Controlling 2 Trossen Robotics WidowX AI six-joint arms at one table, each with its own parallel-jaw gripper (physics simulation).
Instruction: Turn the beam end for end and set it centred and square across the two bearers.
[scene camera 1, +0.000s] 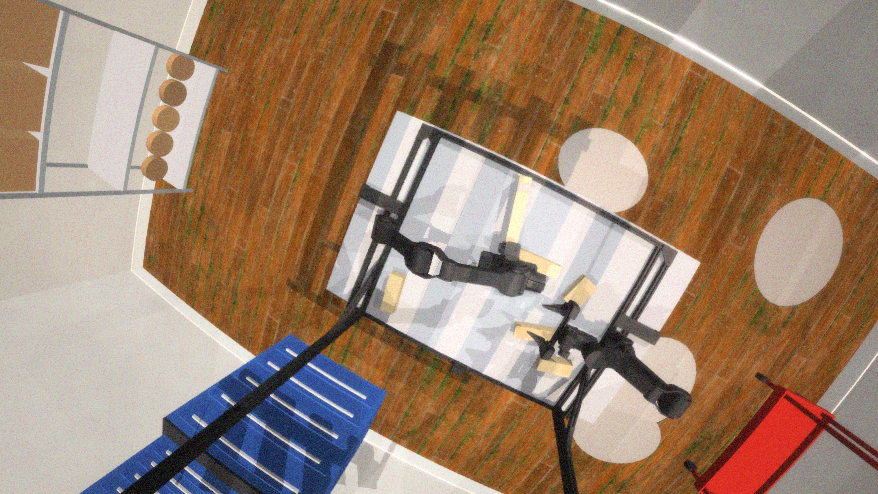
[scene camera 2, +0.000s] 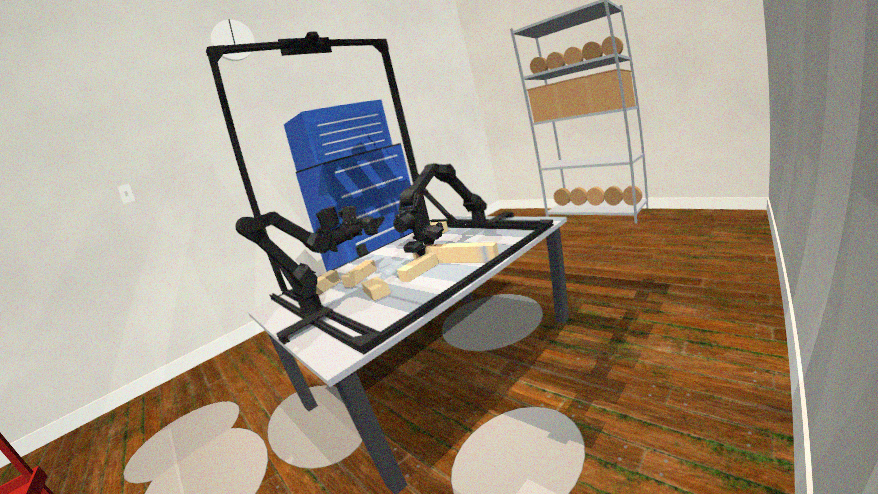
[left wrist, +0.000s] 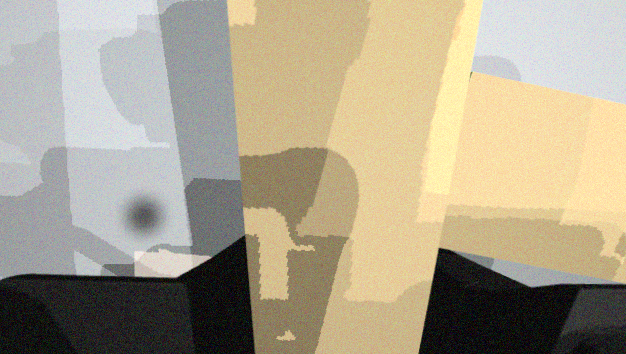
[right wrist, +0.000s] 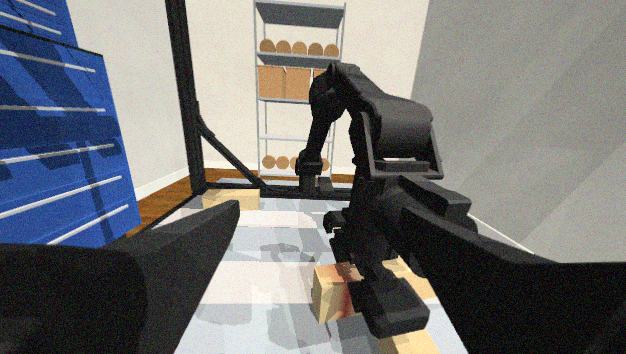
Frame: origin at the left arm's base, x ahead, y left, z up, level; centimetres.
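Seen in the pictures: left gripper, fingertip midpoint: (left wrist: 330, 229) (right wrist: 351, 297); right gripper, fingertip midpoint: (scene camera 1: 534, 318) (scene camera 2: 377, 217) (right wrist: 321, 210); left arm's base, link origin: (scene camera 1: 388, 225) (scene camera 2: 479, 222) (right wrist: 306, 190); right arm's base, link origin: (scene camera 1: 614, 339) (scene camera 2: 311, 310).
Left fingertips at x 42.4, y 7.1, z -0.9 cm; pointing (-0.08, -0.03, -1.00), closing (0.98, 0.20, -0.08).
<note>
Pixels of each thing's top centre, then the offset from my left fingertips to it.
- long pale beam, top centre: (right wrist: 422, 259) (scene camera 1: 514, 230) (scene camera 2: 451, 245) dz +5.2, dx -2.7, dy +11.4 cm
- pale block, top centre: (scene camera 1: 537, 264) (scene camera 2: 416, 261) dz +3.3, dx +9.6, dy +4.7 cm
- second block, top centre: (scene camera 1: 537, 335) (scene camera 2: 357, 268) dz +3.3, dx +22.0, dy -17.7 cm
- third block, top centre: (scene camera 1: 554, 368) (scene camera 2: 322, 276) dz +3.9, dx +34.3, dy -25.9 cm
The long pale beam (scene camera 1: 518, 211) (scene camera 2: 460, 253) (left wrist: 340, 125) (right wrist: 327, 300) has a blue band near one end in scene camera 2 and a red band near the other in the right wrist view. My left gripper (scene camera 1: 514, 254) (scene camera 2: 424, 240) (left wrist: 330, 229) is shut on it near the red-banded end. A pale block (scene camera 1: 543, 262) (scene camera 2: 418, 267) (left wrist: 530, 165) (right wrist: 410, 345) lies close beside the beam, at an angle to it. Another block (scene camera 1: 392, 291) (scene camera 2: 440, 226) (right wrist: 230, 199) lies apart, near the table edge. I cannot tell which blocks are the bearers. My right gripper (scene camera 1: 537, 319) (scene camera 2: 370, 235) is open and empty, above the table.
Three more pale blocks lie near the right gripper: one block (scene camera 1: 580, 290) (scene camera 2: 376, 288), a second block (scene camera 1: 534, 331) (scene camera 2: 359, 274) and a third block (scene camera 1: 554, 366) (scene camera 2: 327, 281). A black frame borders the table, with tall posts along one side. A blue cabinet (scene camera 2: 340, 132) stands behind.
</note>
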